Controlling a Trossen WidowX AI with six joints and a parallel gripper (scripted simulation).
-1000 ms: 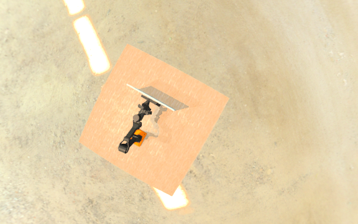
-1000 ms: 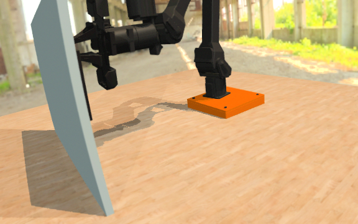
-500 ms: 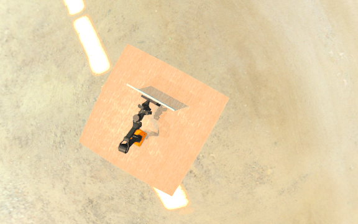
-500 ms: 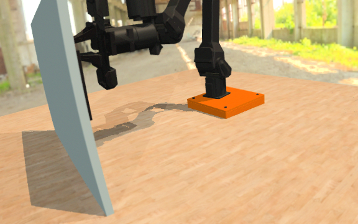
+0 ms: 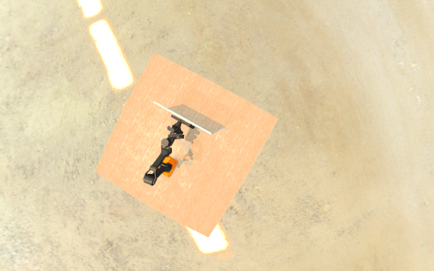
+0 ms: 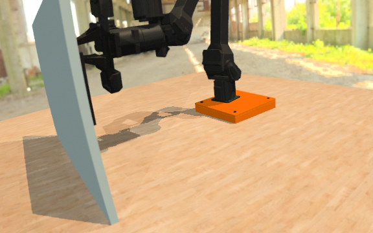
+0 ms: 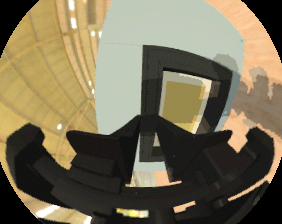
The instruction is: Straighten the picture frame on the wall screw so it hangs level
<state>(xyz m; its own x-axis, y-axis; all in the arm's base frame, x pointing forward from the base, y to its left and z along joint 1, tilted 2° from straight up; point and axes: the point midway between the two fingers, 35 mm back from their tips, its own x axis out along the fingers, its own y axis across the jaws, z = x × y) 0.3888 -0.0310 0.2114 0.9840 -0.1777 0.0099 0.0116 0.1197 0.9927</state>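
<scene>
The picture frame lies 5 cm below my gripper tip and 1 cm to the right of it. Round my gripper tip: grey wall panel (7 cm below, 2 cm to the right, 1 cm ahead).
</scene>
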